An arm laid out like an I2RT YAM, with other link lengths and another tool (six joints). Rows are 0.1 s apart.
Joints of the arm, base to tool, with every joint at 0 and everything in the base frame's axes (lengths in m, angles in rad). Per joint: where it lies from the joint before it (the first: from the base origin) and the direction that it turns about. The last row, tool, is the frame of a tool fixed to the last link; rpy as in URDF.
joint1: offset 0.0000 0.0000 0.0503 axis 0 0 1
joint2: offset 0.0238 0.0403 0.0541 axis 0 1 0
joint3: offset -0.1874 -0.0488 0.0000 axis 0 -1 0
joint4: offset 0.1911 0.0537 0.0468 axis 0 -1 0
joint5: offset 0.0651 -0.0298 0.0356 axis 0 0 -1
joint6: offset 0.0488 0.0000 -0.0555 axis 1 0 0
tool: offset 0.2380 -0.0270 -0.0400 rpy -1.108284 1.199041 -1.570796
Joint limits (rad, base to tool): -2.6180..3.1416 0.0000..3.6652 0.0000..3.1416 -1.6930..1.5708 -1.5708..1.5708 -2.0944..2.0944
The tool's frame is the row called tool.
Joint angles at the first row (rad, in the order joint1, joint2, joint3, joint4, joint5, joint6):
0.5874, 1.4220, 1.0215, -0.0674, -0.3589, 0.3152
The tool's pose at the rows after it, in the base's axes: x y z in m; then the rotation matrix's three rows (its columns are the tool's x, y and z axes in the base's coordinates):
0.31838, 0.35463, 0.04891; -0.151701, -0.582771, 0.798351; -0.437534, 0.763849, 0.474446; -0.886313, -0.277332, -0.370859
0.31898, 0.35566, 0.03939; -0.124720, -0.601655, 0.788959; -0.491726, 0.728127, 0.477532; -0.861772, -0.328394, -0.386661
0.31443, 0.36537, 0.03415; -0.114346, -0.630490, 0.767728; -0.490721, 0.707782, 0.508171; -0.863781, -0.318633, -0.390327
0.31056, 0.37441, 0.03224; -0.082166, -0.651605, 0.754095; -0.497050, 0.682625, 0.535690; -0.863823, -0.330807, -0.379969
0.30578, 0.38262, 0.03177; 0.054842, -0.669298, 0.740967; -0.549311, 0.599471, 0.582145; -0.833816, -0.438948, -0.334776
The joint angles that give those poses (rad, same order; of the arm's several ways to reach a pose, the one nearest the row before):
0.6503, 1.4556, 1.1073, -0.1562, -0.3407, 0.0962
0.6627, 1.5078, 1.1627, -0.2025, -0.3297, 0.0369
0.6657, 1.5430, 1.1704, -0.1811, -0.3634, 0.0277
0.6795, 1.5661, 1.1765, -0.1626, -0.3774, 0.0031
0.7178, 1.5769, 1.1842, -0.1657, -0.3621, -0.1301

